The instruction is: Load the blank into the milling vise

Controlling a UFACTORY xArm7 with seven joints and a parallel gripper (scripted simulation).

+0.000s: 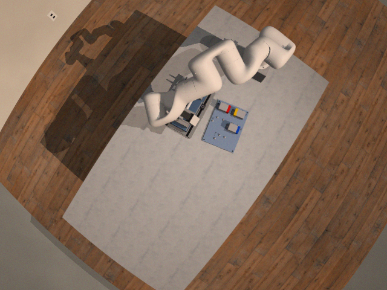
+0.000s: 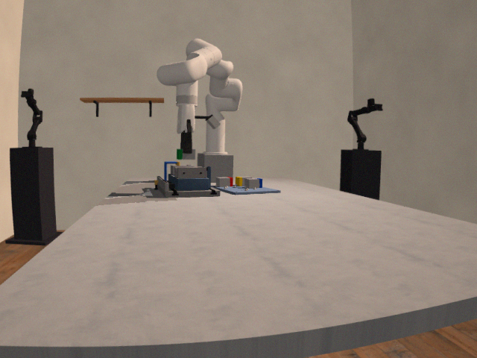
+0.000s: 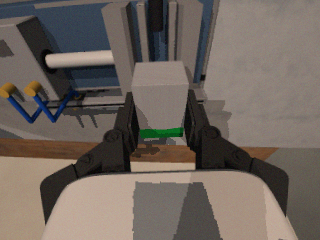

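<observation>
Right now the fixed jaw is 90 mm below my hand, 20 mm to the left of it and 20 mm ahead of it. Also, from my hand: milling vise: 120 mm below, 70 mm behind; work stop rod: 80 mm below, 60 mm to the left, 20 mm behind; green-ended blank: 20 mm below.
</observation>
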